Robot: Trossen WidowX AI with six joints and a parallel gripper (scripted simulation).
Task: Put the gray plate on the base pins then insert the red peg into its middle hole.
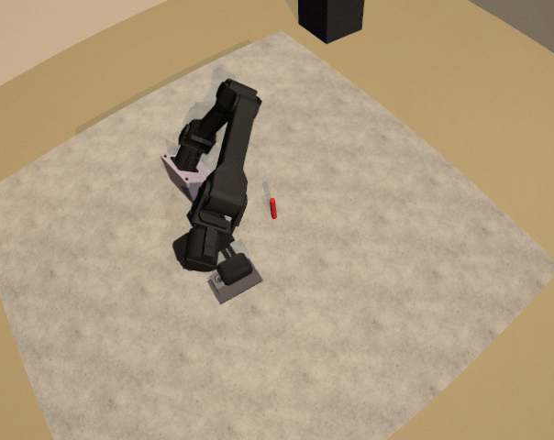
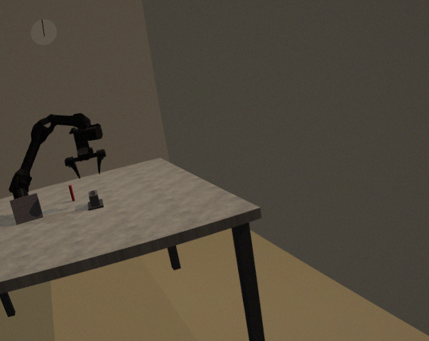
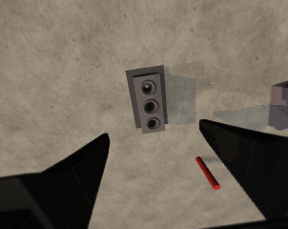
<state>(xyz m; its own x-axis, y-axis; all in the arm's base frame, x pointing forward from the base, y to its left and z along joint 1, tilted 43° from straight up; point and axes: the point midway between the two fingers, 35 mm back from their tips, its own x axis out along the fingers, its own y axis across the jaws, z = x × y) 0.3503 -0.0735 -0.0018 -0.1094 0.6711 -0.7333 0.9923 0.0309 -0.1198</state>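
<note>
Right now my gripper tip is 190 mm to the right of the red peg, 100 mm past it and 100 mm above it. Also, from my gripper tip: gray base 130 mm below; gray plate 90 mm below.
</note>
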